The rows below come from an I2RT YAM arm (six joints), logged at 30 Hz.
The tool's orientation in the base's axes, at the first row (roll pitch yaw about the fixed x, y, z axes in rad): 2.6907 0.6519 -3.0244
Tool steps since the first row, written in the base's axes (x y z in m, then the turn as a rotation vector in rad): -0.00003 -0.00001 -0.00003 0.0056 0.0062 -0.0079; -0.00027 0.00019 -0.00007 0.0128 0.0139 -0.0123; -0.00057 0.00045 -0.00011 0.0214 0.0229 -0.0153; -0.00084 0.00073 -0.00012 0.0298 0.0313 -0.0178; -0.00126 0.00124 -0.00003 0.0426 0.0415 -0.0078; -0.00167 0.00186 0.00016 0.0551 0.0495 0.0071; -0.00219 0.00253 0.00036 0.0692 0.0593 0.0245; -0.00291 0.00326 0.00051 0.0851 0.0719 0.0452; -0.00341 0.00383 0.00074 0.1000 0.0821 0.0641; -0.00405 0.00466 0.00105 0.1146 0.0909 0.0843
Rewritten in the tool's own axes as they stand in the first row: 0.00004 -0.00001 0.00000 -0.0002 0.0006 0.0115; 0.00024 0.00024 0.00001 -0.0039 0.0030 0.0220; 0.00047 0.00056 0.00002 -0.0097 0.0066 0.0328; 0.00067 0.00090 0.00004 -0.0156 0.0099 0.0429; 0.00090 0.00152 0.00002 -0.0328 0.0174 0.0471; 0.00105 0.00227 -0.00001 -0.0524 0.0249 0.0466; 0.00128 0.00311 -0.00008 -0.0750 0.0342 0.0459; 0.00168 0.00406 -0.00018 -0.1013 0.0464 0.0452; 0.00189 0.00482 -0.00030 -0.1255 0.0563 0.0440; 0.00213 0.00587 -0.00043 -0.1501 0.0655 0.0411
